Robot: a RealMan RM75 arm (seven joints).
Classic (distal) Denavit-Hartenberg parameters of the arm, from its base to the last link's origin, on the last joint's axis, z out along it. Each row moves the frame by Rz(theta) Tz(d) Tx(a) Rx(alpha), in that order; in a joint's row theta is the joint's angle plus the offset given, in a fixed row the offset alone. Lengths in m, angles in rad.
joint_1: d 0.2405, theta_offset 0, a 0, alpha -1.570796
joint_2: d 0, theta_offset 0, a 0, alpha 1.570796
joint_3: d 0.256, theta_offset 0, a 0, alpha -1.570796
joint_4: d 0, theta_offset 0, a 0, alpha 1.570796
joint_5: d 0.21, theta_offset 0, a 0, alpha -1.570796
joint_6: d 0, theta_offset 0, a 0, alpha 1.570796
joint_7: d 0.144, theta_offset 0, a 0, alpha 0
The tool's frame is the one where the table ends.
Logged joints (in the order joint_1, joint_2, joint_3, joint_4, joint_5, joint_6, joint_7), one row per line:
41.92 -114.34 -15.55 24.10 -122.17 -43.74 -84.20
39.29 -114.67 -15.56 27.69 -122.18 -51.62 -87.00
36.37 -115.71 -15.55 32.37 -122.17 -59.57 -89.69
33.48 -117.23 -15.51 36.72 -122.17 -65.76 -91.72
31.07 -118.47 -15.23 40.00 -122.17 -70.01 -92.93
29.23 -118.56 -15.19 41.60 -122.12 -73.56 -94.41
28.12 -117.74 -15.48 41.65 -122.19 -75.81 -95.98
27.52 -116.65 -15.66 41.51 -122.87 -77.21 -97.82
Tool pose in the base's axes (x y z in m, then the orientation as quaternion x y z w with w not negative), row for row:
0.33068 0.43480 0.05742 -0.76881 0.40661 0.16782 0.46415
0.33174 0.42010 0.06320 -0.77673 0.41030 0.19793 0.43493
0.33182 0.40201 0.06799 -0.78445 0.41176 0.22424 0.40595
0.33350 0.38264 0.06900 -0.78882 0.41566 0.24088 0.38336
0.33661 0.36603 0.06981 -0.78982 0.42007 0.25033 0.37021
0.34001 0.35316 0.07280 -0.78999 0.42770 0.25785 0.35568
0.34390 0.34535 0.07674 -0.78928 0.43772 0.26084 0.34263
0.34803 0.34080 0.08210 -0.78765 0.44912 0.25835 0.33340
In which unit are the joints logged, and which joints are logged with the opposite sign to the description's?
The joints are logged in degrees. Opposite sign: joint_2, joint_4, joint_7.
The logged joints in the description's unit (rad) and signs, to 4 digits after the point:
0.7316 1.9956 -0.2714 -0.4206 -2.1323 -0.7634 1.4696
0.6857 2.0014 -0.2716 -0.4833 -2.1324 -0.9009 1.5184
0.6348 2.0195 -0.2714 -0.5650 -2.1323 -1.0397 1.5654
0.5843 2.0460 -0.2707 -0.6409 -2.1323 -1.1477 1.6008
0.5423 2.0677 -0.2658 -0.6981 -2.1323 -1.2219 1.6219
0.5102 2.0693 -0.2651 -0.7261 -2.1314 -1.2839 1.6478
0.4908 2.0550 -0.2702 -0.7269 -2.1326 -1.3231 1.6752
0.4803 2.0359 -0.2733 -0.7245 -2.1445 -1.3476 1.7073

